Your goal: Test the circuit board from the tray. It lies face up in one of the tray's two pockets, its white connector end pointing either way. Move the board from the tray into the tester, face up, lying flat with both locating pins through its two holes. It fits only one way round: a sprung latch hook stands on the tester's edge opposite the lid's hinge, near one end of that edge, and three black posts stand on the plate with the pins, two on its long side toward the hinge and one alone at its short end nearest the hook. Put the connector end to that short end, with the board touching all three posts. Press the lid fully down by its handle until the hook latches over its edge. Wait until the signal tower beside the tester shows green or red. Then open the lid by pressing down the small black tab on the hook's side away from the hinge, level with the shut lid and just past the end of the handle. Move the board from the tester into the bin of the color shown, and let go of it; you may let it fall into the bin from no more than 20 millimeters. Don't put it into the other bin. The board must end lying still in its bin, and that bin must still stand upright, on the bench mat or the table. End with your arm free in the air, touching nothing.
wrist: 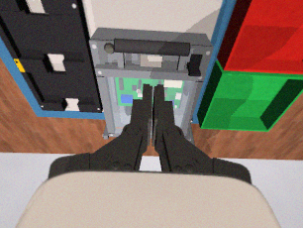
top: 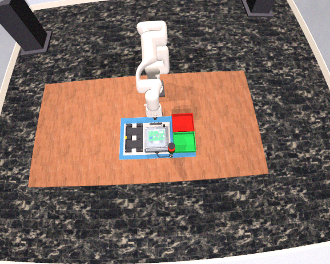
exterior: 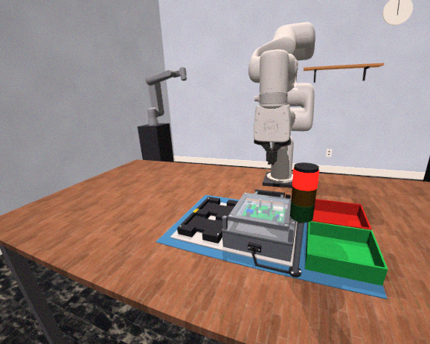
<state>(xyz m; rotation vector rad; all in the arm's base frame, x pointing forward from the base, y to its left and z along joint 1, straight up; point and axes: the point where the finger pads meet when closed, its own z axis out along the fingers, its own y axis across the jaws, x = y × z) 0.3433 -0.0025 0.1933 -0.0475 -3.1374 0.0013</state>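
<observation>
Now: the small black tab 12 cm below my hand, 6 cm to the left of it and 2 cm ahead of it. Also, from my hand: clear lid: 12 cm below, 9 cm ahead; green circuit board: 14 cm below, 8 cm ahead; tester plate: 14 cm below, 9 cm ahead.
</observation>
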